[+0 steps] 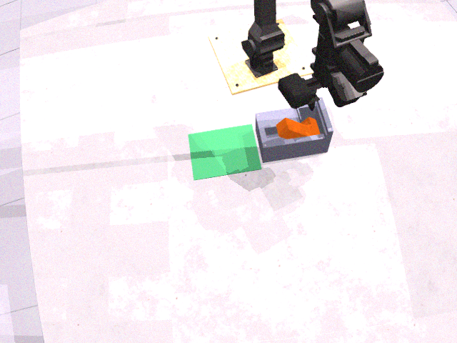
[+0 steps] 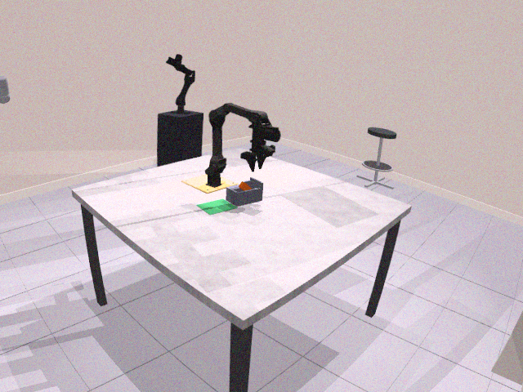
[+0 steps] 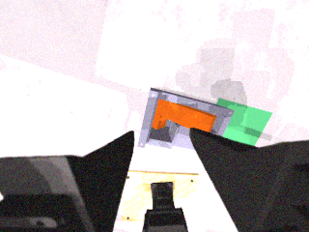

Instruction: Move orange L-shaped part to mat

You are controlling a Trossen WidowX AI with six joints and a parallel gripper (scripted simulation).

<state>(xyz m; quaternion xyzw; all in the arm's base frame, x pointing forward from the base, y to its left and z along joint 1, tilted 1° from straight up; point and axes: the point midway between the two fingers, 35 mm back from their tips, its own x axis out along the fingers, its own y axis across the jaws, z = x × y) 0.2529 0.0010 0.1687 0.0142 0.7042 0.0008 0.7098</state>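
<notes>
Now: gripper tip 10 cm above the orange L-shaped part, 3 cm to the left of it and 2 cm past it. From my gripper tip the other things lie so: grey tray 16 cm below, 5 cm to the right, 3 cm behind; then green mat 20 cm to the right, 16 cm below, 7 cm behind.
</notes>
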